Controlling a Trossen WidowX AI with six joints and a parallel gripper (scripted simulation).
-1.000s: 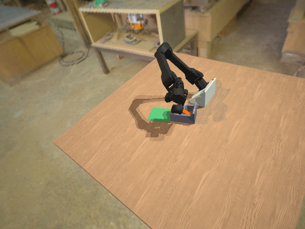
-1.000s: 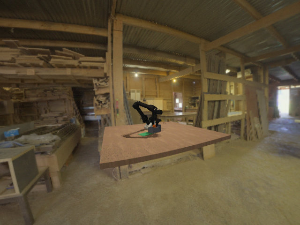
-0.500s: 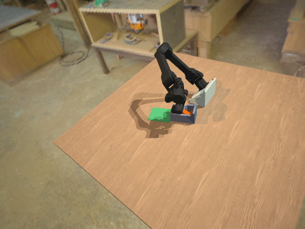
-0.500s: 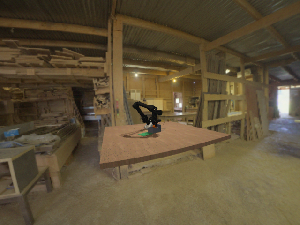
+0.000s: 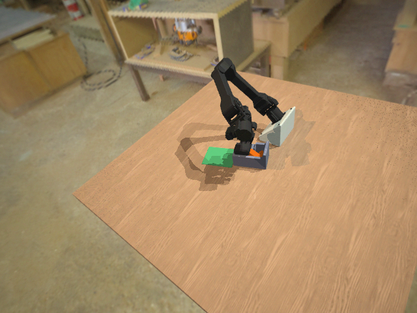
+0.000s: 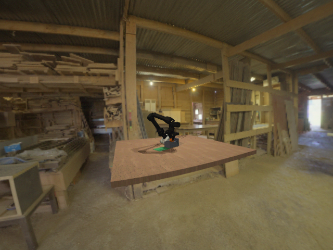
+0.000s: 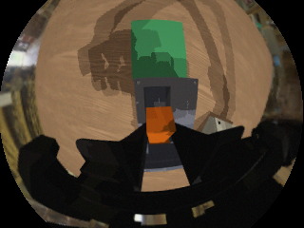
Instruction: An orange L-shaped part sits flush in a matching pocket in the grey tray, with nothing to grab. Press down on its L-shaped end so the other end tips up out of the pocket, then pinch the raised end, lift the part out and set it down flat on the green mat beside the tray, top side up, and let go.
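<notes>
Now: gripper tip 14 cm to the left of the green mat, 9 cm above it and 3 cm short of it. Also, from my gripper tip: orange L-shaped part (3 cm to the left, 3 cm below, 2 cm behind).
</notes>
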